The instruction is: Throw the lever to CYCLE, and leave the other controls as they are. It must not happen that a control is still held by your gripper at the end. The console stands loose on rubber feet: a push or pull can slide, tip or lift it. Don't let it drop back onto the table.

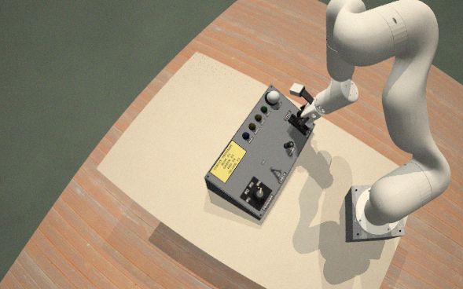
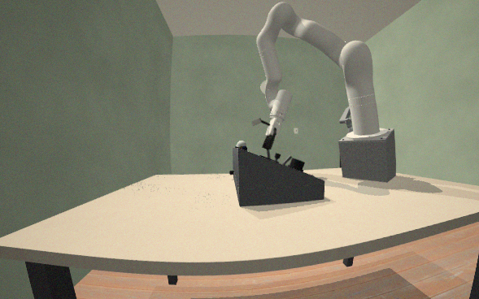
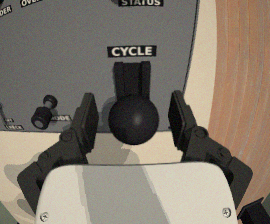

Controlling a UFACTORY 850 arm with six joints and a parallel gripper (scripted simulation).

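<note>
The lever lies 30 mm below my hand and 10 mm behind it. The rest, counted from my hand: grey sloped console (170 mm to the left, 80 mm below, 50 mm ahead); then rotary selector (350 mm to the left, 60 mm below, 40 mm ahead); then toggle (120 mm to the left, 60 mm below).
</note>
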